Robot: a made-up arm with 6 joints.
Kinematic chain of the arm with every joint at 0, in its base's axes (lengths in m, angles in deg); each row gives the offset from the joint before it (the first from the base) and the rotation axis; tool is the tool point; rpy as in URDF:
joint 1: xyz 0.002 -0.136 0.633 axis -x
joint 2: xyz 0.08 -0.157 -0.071 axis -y
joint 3: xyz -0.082 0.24 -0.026 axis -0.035 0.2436 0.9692
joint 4: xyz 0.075 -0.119 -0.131 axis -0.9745 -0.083 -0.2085
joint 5: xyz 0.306 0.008 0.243 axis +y
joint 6: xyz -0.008 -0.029 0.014 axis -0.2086 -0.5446 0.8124
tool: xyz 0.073 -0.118 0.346 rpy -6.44 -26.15 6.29
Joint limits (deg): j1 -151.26..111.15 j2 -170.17..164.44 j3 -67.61..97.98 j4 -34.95..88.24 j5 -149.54..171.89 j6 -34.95..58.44
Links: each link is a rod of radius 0.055 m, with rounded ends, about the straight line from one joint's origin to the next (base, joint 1, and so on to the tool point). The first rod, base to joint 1, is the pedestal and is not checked.
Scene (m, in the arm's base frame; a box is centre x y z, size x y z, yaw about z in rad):
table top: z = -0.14
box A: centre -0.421 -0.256 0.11 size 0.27 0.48 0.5 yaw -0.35
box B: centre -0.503 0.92 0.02 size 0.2 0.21 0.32 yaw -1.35
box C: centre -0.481 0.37 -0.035 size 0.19 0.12 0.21 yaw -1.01
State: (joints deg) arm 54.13 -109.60 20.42 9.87 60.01 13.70
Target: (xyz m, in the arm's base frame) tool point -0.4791 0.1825 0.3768
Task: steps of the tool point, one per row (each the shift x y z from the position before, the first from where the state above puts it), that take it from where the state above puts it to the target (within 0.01 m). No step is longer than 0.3 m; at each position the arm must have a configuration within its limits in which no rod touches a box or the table.
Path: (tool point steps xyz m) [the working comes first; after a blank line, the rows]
Joints at the target: -11.44 -170.17 -18.41 88.24 35.62 41.32
Straight joint move there: touches box A.

1: 0.1549 -0.0159 0.0393
2: 0.1476 -0.0053 0.0820
3: 0.1034 -0.0118 0.1248
4: 0.0260 -0.0359 0.1452
5: 0.0407 0.1258 -0.1469
6: 0.0008 0.1626 -0.1333
7: -0.0354 0.1911 -0.0941
8: -0.0587 0.2048 -0.0346
9: -0.0639 0.1981 0.0347
10: -0.0506 0.1695 0.1012
11: -0.1663 0.0398 -0.0375
12: -0.2135 0.0102 0.0177
13: -0.2240 -0.0500 0.0870
14: -0.1832 -0.1322 0.1403

